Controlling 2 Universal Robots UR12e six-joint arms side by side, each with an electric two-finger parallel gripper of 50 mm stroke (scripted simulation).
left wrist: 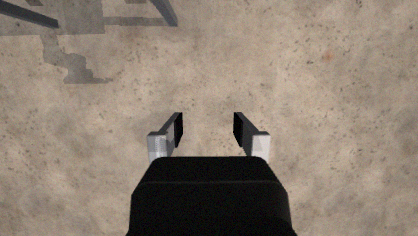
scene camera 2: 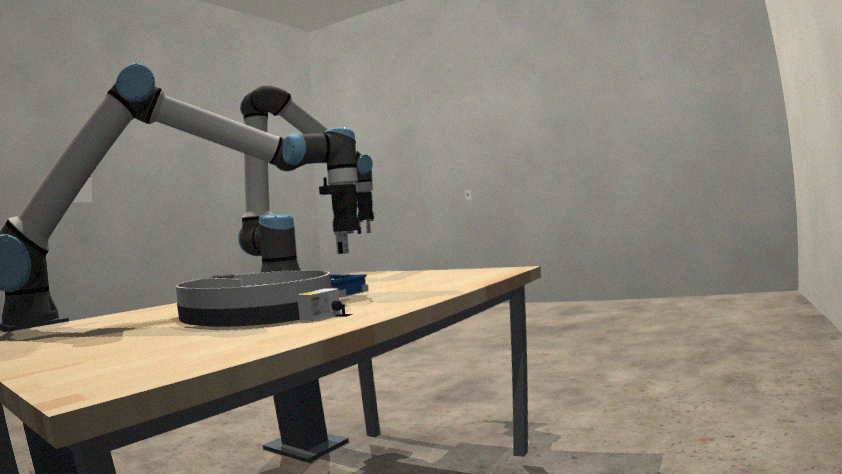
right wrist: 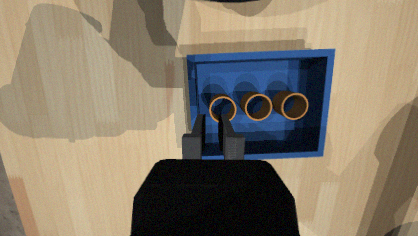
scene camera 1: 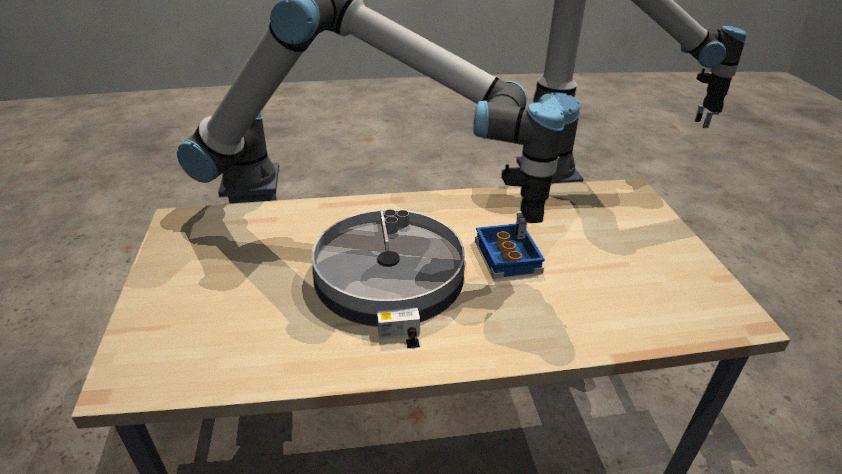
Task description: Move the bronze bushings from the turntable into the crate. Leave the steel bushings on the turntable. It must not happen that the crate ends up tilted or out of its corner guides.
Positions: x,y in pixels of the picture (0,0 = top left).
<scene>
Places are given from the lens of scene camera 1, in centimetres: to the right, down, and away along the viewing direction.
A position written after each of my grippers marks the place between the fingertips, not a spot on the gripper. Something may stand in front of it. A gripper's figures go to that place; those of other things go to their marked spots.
my left gripper (scene camera 1: 701,124): 109, -44, 212
my right gripper (scene camera 1: 519,236): 27, 0, 155
blue crate (scene camera 1: 532,258): 33, 6, 165
</scene>
